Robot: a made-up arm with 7 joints.
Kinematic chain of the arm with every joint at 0, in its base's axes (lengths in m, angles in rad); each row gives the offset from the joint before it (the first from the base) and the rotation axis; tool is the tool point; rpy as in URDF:
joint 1: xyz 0 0 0.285 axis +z
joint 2: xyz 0 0 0 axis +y
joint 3: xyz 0 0 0.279 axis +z
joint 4: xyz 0.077 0 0 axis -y
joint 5: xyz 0.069 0 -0.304 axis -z
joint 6: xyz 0 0 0 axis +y
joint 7: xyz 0.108 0 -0.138 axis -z
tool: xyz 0 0 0 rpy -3.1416 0 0
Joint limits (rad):
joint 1: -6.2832..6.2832
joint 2: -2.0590..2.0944
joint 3: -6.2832..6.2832
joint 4: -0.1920..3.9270
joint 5: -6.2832..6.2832
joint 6: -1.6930..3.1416
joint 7: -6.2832..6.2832
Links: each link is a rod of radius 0.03 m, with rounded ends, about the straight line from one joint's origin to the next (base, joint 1, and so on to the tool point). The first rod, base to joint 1, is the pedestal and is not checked.
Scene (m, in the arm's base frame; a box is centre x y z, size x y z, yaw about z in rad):
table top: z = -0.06
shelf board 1: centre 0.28 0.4 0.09 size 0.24 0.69 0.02 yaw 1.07
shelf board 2: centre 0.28 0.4 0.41 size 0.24 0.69 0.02 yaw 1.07
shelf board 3: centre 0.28 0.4 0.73 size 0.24 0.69 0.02 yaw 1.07
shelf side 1: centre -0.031 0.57 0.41 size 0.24 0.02 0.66 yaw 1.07
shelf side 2: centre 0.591 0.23 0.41 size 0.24 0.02 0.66 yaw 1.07
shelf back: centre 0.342 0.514 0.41 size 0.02 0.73 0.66 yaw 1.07
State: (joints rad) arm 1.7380 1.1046 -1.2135 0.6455 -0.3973 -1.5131 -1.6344
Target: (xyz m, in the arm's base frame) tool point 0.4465 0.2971 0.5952
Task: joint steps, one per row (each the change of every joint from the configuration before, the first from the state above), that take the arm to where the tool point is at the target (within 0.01 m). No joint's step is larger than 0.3 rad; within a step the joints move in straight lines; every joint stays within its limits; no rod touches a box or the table.
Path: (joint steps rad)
1: 0.0004 -0.0960 -0.1233 -0.2092 0.0859 -0.0361 0.1502
2: 0.0004 -0.0961 -0.1233 -0.2091 0.0858 -0.0360 0.1501
3: 0.0005 -0.0960 -0.1233 -0.2092 0.0859 -0.0361 0.1502
4: -0.0579 -0.0593 -0.0587 0.2268 0.0102 -0.0162 -0.1126
5: -0.0579 -0.0593 -0.0586 0.2268 0.0103 -0.0161 -0.1127
6: -0.0579 -0.0593 -0.0587 0.2269 0.0103 -0.0162 -0.1126
7: -0.0579 -0.0593 -0.0587 0.2268 0.0102 -0.0161 -0.1126
8: -0.0134 0.0551 0.0922 0.1511 -0.0223 0.2460 0.0000
9: -0.0135 0.0551 0.0922 0.1512 -0.0222 0.2460 0.0000
10: -0.0134 0.0551 0.0922 0.1512 -0.0223 0.2460 0.0000

